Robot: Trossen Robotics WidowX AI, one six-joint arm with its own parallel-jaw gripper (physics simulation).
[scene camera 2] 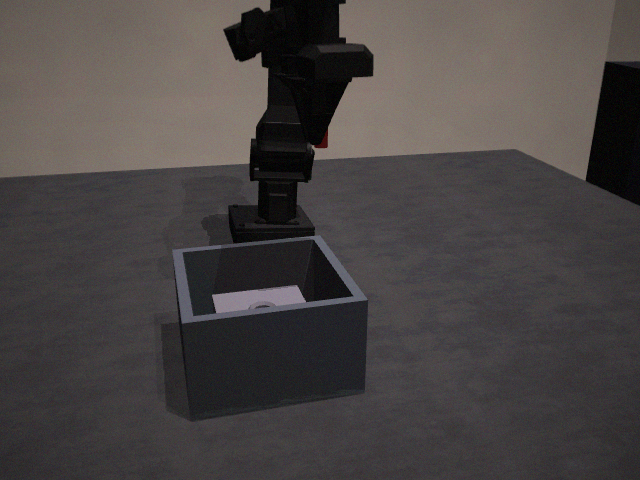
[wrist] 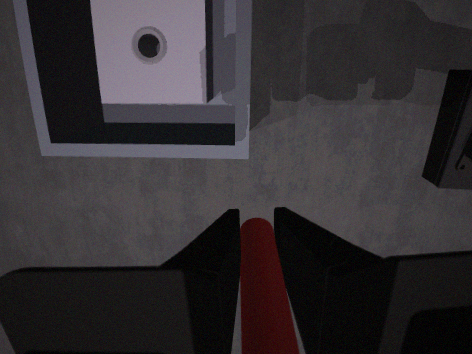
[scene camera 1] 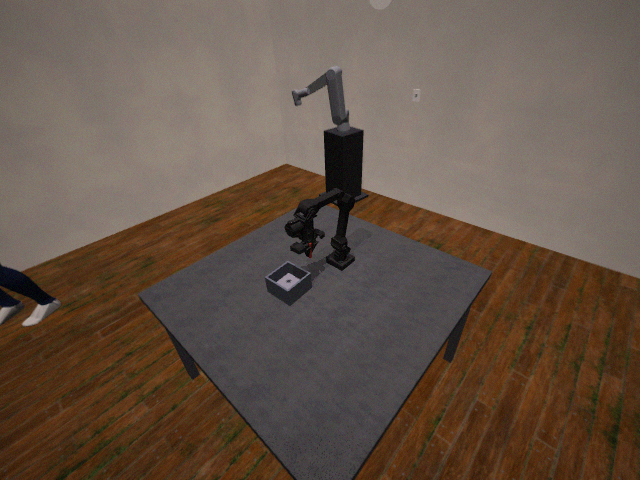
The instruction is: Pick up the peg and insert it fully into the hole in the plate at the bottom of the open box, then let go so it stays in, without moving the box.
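Places are measured from the arm's base along level axes (x right, y ahead, z up), in millimetres.
Where they show: gripper, fingertip midpoint: (scene camera 2: 313,143) (wrist: 256,219) (scene camera 1: 308,255); arm's base, link origin: (scene camera 2: 276,217) (scene camera 1: 340,258).
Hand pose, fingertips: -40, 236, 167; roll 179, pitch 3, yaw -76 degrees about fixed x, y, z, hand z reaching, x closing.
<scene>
Things, the pixels of their centre, and the offset from my fingertips, as dx, dy, dz. Level surfaces: height alone.
- red peg, body centre: (wrist: 265,307) (scene camera 2: 321,108) -9, -4, +35
- open grey box, body centre: (wrist: 152,46) (scene camera 2: 263,317) (scene camera 1: 288,282) +56, +95, -152
- pale plate, body centre: (wrist: 157,47) (scene camera 2: 263,330) (scene camera 1: 289,284) +56, +95, -166
- grey table, surface height: dz -201
The red peg (scene camera 1: 310,250) (scene camera 2: 322,140) (wrist: 262,285) is held between the fingers of my gripper (scene camera 1: 309,252) (scene camera 2: 318,142) (wrist: 256,219), which is shut on it. The peg and gripper are raised above the table and above the rim height of the open grey box (scene camera 1: 289,296) (scene camera 2: 273,361) (wrist: 145,151), off to one side of it. The pale plate (scene camera 1: 284,277) (scene camera 2: 232,301) (wrist: 120,80) lies at the bottom of the box. Its round dark hole (scene camera 1: 288,281) (wrist: 148,45) shows in the wrist view; in scene camera 2 the front wall partly hides it.
The arm's base (scene camera 1: 340,261) (scene camera 2: 271,230) stands on the grey table (scene camera 1: 330,361) (scene camera 2: 491,335) behind the box, and its dark edge (wrist: 447,150) shows at the right in the wrist view. A second grey arm (scene camera 1: 336,95) stands on a black pedestal (scene camera 1: 343,160) beyond the table.
</scene>
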